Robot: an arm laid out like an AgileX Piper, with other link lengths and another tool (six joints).
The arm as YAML. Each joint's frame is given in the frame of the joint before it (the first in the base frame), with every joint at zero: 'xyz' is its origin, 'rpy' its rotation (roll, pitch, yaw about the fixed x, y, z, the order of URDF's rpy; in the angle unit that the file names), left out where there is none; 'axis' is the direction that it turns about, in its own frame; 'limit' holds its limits. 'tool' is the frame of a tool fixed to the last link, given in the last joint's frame.
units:
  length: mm
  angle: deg
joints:
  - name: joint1
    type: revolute
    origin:
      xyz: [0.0, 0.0, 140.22]
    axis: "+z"
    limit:
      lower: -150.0
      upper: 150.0
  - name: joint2
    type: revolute
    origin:
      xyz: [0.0, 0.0, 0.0]
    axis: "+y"
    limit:
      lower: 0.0
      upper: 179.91
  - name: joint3
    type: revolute
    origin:
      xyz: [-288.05, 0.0, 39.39]
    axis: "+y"
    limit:
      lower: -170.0
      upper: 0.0
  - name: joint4
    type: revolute
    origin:
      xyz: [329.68, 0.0, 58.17]
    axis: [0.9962, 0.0, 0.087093]
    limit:
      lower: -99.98
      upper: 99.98
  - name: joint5
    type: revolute
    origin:
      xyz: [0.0, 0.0, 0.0]
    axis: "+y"
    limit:
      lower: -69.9
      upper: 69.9
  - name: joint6
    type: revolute
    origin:
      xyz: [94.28, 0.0, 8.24]
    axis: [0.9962, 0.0, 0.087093]
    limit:
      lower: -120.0
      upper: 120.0
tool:
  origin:
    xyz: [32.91, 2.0, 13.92]
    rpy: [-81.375, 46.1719, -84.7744]
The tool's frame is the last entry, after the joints.
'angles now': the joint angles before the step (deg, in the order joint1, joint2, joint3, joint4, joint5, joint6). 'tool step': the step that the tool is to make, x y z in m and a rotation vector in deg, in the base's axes. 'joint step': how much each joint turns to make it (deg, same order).
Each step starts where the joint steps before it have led.
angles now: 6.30 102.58 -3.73 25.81 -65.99 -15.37
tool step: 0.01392 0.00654 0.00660 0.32 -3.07 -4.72
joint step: 6.36 0.00 -2.93 10.94 0.00 0.34
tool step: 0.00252 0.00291 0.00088 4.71 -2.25 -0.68
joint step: 0.14 0.01 -0.24 -1.51 -0.01 5.57
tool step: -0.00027 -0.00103 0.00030 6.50 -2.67 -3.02
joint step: -0.01 0.02 0.00 -0.20 0.01 7.73
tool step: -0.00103 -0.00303 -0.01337 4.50 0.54 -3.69
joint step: 0.01 4.07 -1.21 0.98 0.00 6.25
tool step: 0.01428 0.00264 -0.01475 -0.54 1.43 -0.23
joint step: -0.01 5.35 -3.97 0.34 0.00 -0.26
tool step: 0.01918 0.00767 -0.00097 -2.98 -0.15 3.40
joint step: 0.00 1.49 -3.23 -1.45 -0.02 -4.26
